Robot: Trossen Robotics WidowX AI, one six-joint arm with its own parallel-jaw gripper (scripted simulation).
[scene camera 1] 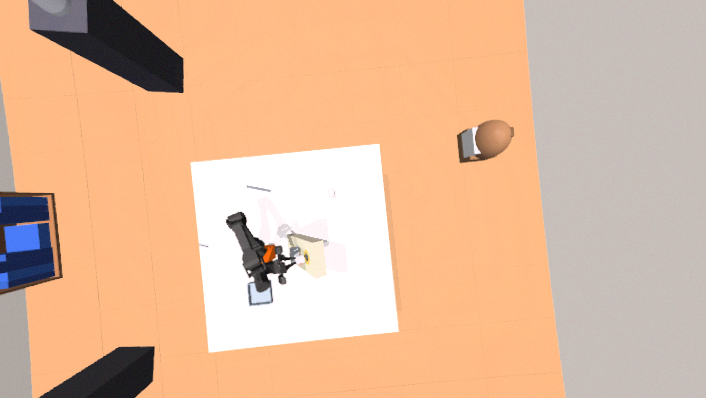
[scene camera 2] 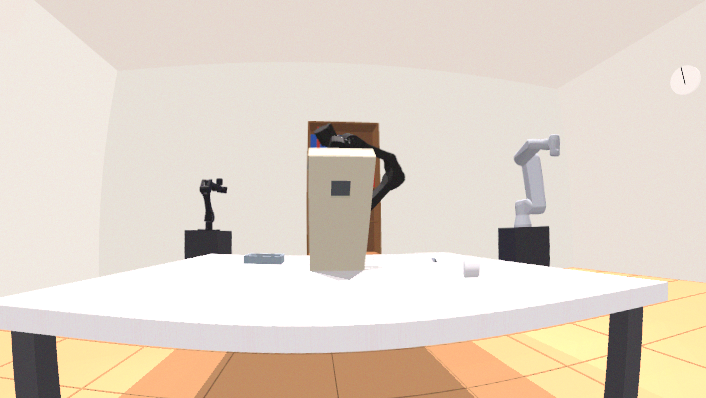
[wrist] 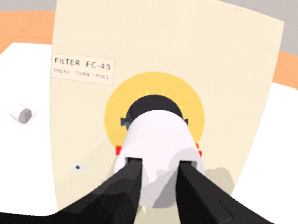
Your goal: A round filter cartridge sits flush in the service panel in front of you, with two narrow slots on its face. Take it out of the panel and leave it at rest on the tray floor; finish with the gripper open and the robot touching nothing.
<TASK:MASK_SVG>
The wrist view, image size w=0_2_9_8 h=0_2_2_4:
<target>gripper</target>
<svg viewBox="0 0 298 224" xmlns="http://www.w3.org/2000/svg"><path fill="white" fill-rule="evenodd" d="M178 161L176 204L178 214L180 214L180 224L274 224L274 222L266 220L263 216L261 217L261 214L253 212L250 208L247 209L247 206L229 196L227 192L223 192L223 189L218 188L218 185L212 183L212 180L206 179L204 173L198 172L192 164L188 164L184 160ZM142 157L134 157L124 168L118 169L108 180L98 185L96 189L92 189L92 192L86 193L84 197L80 197L80 200L74 201L73 204L71 202L71 205L65 206L65 208L55 214L52 213L51 216L49 214L48 216L33 216L33 214L28 216L28 214L0 212L0 224L134 224L138 205L140 205Z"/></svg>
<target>filter cartridge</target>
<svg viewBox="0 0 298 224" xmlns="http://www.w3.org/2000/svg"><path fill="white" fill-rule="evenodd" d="M158 109L158 111L142 113L129 125L122 147L117 145L117 155L120 156L118 156L116 167L114 167L114 173L118 169L124 168L134 157L142 157L140 205L150 206L150 208L170 208L170 206L177 205L176 181L178 161L184 160L186 163L192 164L198 172L202 172L204 175L205 167L201 159L202 151L198 151L200 145L194 143L188 129L188 124L180 116L177 116L176 113Z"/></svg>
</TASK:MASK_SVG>
